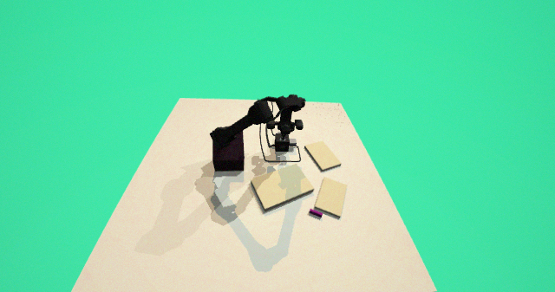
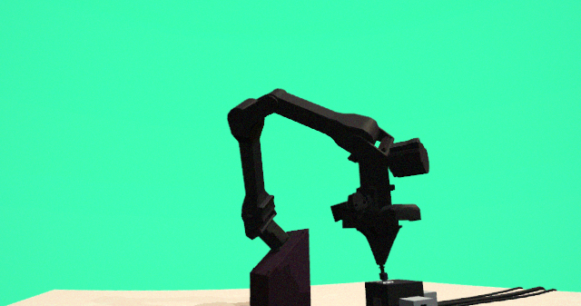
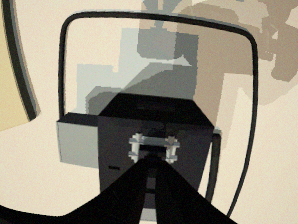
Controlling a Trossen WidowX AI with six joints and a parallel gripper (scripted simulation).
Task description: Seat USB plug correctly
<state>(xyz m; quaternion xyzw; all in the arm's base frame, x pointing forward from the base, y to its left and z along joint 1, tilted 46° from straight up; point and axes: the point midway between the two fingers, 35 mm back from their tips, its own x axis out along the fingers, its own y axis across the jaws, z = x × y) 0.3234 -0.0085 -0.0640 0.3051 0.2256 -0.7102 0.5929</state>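
The metal-rimmed socket is 40 mm below my gripper tip and 10 mm to the left of it. Round my gripper tip: small purple piece 420 mm to the right, 100 mm below, 60 mm ahead; then usb plug 20 mm below.
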